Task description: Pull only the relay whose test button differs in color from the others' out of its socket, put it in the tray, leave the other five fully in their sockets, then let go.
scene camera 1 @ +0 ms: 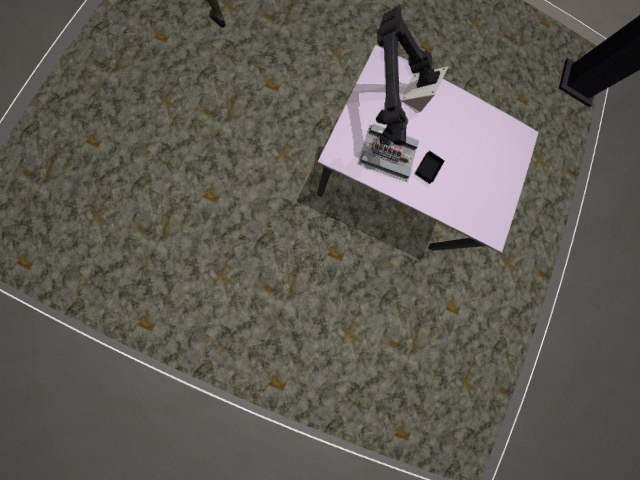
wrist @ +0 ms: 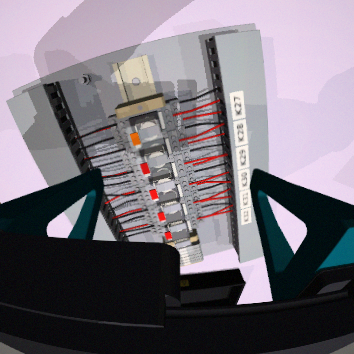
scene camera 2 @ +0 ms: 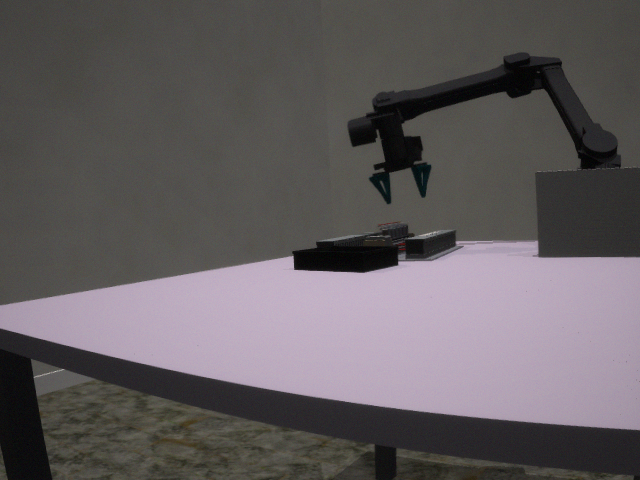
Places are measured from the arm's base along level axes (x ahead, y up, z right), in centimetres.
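Pixels of known places: gripper, fingertip midpoint: (scene camera 1: 385, 136) (wrist: 176, 176) (scene camera 2: 406, 200); arm's base at its link origin: (scene camera 1: 428, 80) (scene camera 2: 605, 202).
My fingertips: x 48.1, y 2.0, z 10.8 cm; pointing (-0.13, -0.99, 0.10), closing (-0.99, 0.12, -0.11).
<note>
For each thing: its top centre in the pictures, then the offset to it from my fingertips.
- grey panel at its top centre: (wrist: 165, 185) (scene camera 1: 389, 152) dx +0.9, dy -10.9, dz -7.2 cm
- relay with an orange test button, top centre: (wrist: 144, 136) (scene camera 2: 402, 221) dx +1.9, dy -5.0, dz +1.2 cm
- second relay at its top centre: (wrist: 153, 166) dx +1.6, dy -5.0, dz -1.5 cm
- black tray at its top centre: (scene camera 2: 345, 248) (wrist: 198, 304) (scene camera 1: 431, 166) dx -1.7, dy -8.4, dz -33.3 cm
- tan end block at its top centre: (wrist: 139, 107) dx +2.1, dy -7.9, dz +3.1 cm
In the wrist view, a row of clear-topped relays stands on the grey panel (wrist: 175, 55) (scene camera 1: 388, 168). The relay with an orange test button (wrist: 148, 130) is at the top end of the row, beside the tan end block and nearest the K27 label. Below it, several relays show red buttons, such as the second relay (wrist: 158, 160). The sixth button is not visible. All visible relays appear seated. The black tray (scene camera 1: 422, 179) (scene camera 2: 330, 260) (wrist: 212, 275) stands beside the panel. My gripper (scene camera 2: 406, 199) (wrist: 176, 176) is open and empty, above the relay row.
Grey wire ducts (wrist: 242, 65) (scene camera 2: 431, 243) flank the relay row, with red and black wires between. The tan end block (wrist: 140, 107) stands against the orange-button relay. The arm's base sits on a raised mount (scene camera 1: 426, 91) (scene camera 2: 586, 211) at the table's back.
</note>
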